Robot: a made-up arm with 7 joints.
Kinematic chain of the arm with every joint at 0, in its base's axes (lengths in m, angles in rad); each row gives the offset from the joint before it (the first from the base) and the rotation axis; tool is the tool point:
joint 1: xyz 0 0.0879 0 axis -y
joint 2: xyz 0 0.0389 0 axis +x
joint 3: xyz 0 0 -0.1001 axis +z
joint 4: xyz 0 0 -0.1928 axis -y
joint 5: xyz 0 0 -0.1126 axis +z
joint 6: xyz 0 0 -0.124 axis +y
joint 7: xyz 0 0 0 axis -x
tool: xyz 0 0 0
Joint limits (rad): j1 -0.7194..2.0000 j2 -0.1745..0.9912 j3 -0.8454..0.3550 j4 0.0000..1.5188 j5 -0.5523..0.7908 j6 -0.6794..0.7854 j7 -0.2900..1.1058
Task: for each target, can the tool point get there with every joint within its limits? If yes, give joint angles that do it. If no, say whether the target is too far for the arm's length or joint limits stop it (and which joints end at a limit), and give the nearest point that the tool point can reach.
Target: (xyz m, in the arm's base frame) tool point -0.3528 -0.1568 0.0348
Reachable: no: joint limits stop it (at a limit: joint 1, joint 2, joint 3, joint 4) | nearest point -0.0599 -0.1003 -0.3063 | short by 0.453 m
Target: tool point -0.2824 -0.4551 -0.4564
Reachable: no: too far | nearest point -0.1763 -0.0865 -0.3885 | short by 0.390 m
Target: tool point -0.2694 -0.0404 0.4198
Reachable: no: joint limits stop it (at a limit: joint 1, joint 2, joint 4) | nearest point 0.1682 -0.0046 0.3216 | short by 0.450 m
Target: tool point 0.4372 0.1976 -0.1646
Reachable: yes | joints 0.7914 0.2142 -0.1126 0.9426 -0.1491 0.4894 0.9169
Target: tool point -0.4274 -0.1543 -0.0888
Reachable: no: joint limits stop it (at a limit: joint 1, joint 2, joint 4) | nearest point -0.3436 0.0349 -0.3922 | short by 0.367 m
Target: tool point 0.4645 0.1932 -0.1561
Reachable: yes | joints 0.9229 0.2060 -0.1904 0.7355 0.4409 0.3191 -0.0234
